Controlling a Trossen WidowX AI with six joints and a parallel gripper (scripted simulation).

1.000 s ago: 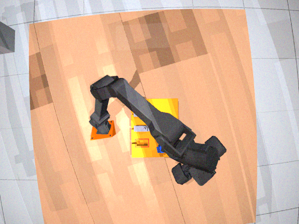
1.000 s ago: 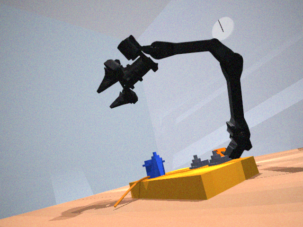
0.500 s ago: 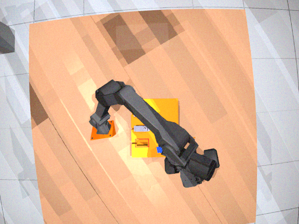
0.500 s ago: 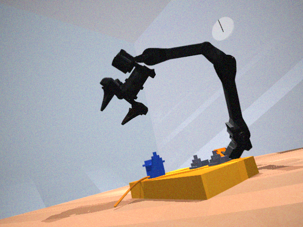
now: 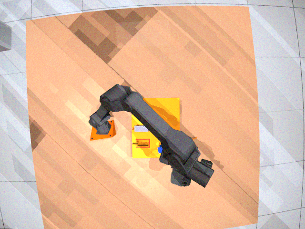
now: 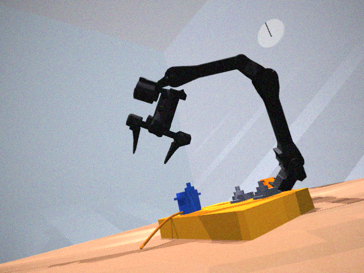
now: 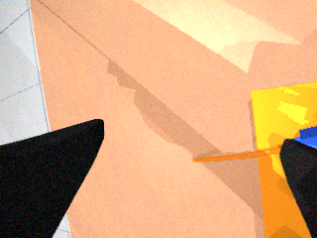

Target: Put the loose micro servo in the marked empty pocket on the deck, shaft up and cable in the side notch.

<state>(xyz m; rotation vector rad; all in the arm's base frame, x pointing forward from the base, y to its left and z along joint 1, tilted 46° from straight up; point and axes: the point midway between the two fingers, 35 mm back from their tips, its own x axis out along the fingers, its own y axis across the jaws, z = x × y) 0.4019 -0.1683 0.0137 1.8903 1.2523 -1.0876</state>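
My gripper tip is now 8 cm past the yellow deck, 13 cm to the right of it and 19 cm above it.
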